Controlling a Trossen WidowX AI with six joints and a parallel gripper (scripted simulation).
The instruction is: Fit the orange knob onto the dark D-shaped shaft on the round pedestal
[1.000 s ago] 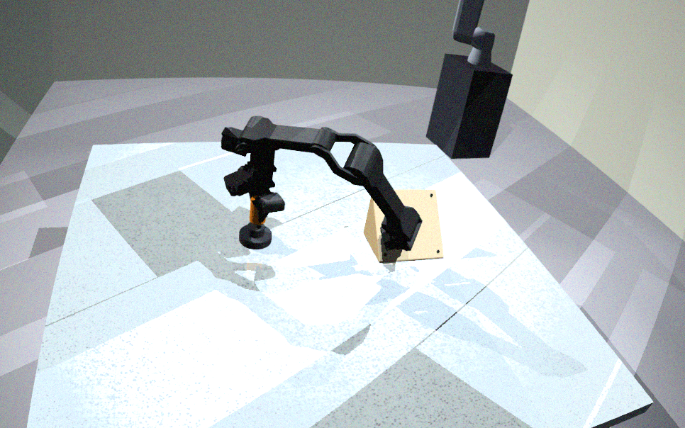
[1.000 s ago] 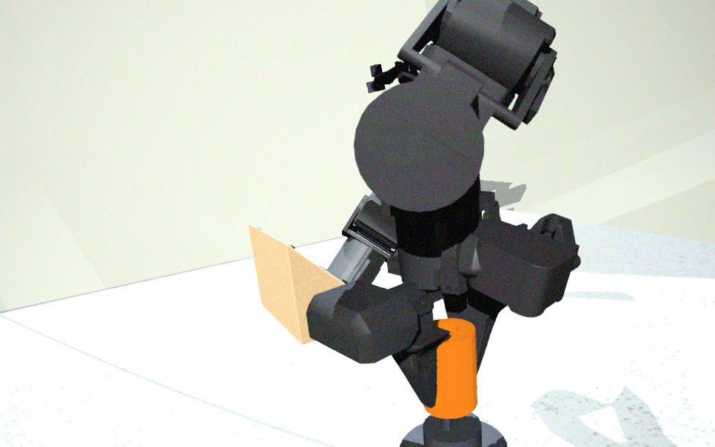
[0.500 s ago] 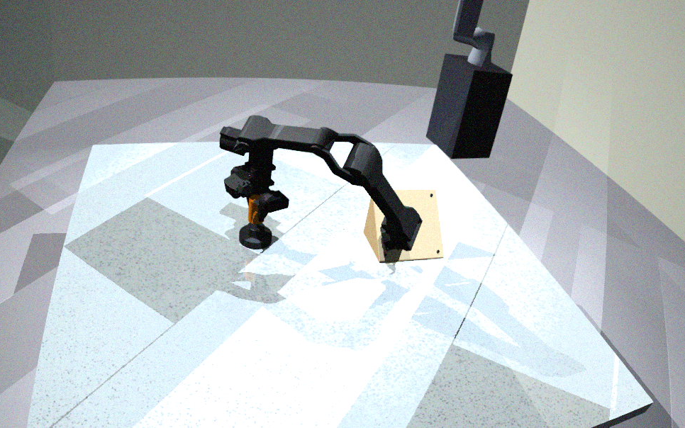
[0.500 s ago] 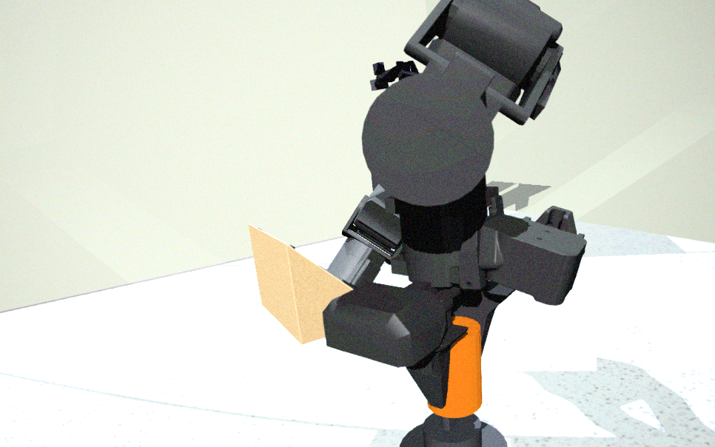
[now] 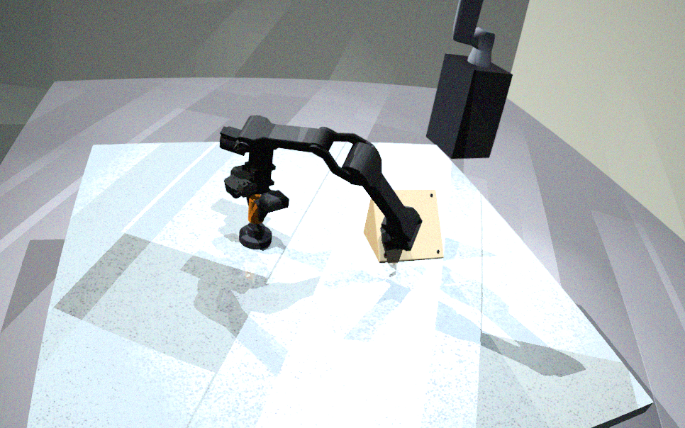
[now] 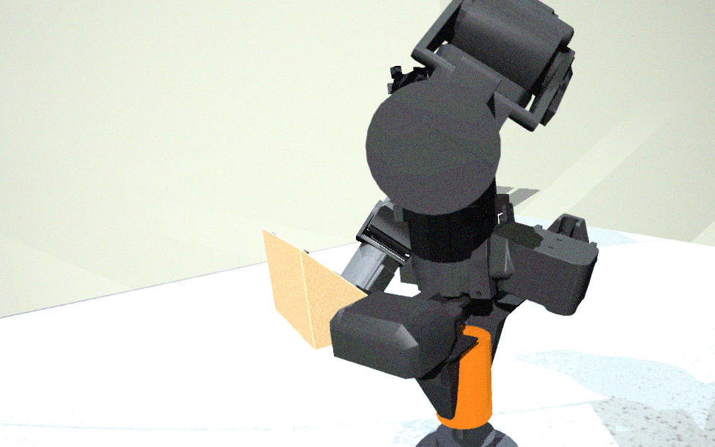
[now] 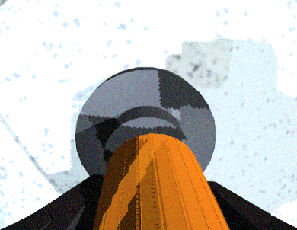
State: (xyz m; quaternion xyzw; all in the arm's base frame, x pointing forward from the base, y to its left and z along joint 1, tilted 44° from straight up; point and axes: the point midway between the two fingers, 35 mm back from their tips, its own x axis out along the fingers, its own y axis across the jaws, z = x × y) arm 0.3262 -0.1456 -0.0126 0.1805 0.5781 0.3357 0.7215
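My gripper tip is 20 mm below the orange knob. Also, from my gripper tip: round dark pedestal (40 mm below).
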